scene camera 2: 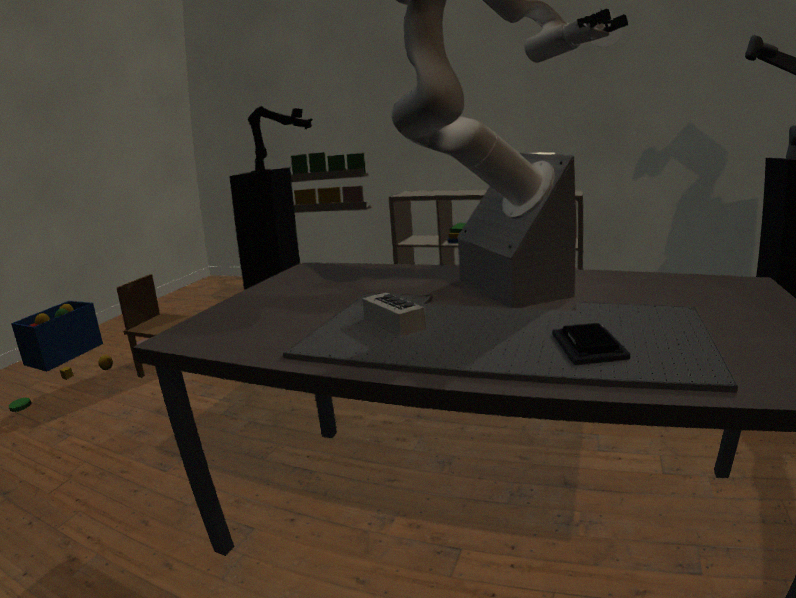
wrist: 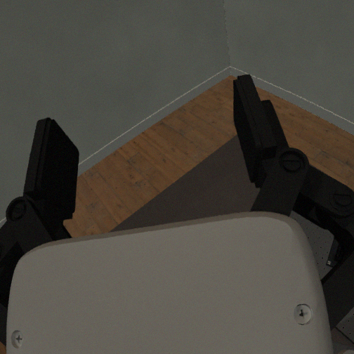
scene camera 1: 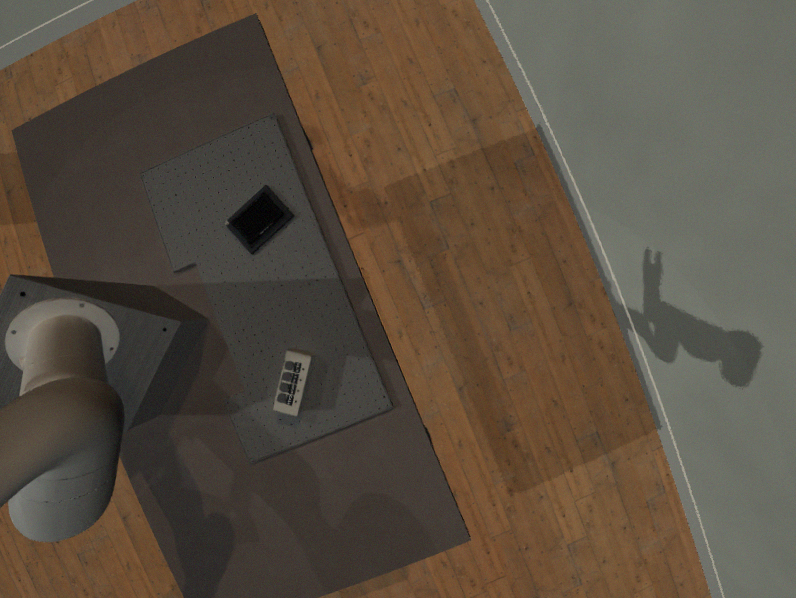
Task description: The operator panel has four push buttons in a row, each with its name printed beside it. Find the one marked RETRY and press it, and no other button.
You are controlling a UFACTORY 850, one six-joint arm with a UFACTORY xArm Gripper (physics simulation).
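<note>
The operator panel (scene camera 1: 303, 384) (scene camera 2: 384, 315) is a small white box on the grey perforated board (scene camera 1: 257, 321) (scene camera 2: 476, 341). Four dark round buttons in a row show on its top in scene camera 1, with dark printing beside them. The names are too small to read, so I cannot tell which button is RETRY. My gripper (scene camera 2: 612, 19) (wrist: 145, 114) is open and empty. It is high above the table, far from the panel and behind it in scene camera 2. The panel does not show in the wrist view.
A black rectangular device (scene camera 1: 259, 218) (scene camera 2: 588, 341) lies on the same board, at the other end from the panel. The arm's wedge-shaped pedestal (scene camera 1: 151, 341) (scene camera 2: 514, 276) stands on the brown table (scene camera 1: 154, 109) (scene camera 2: 225, 334) behind the board. A blue bin (scene camera 2: 61, 337) and a chair (scene camera 2: 138, 302) stand beyond the table.
</note>
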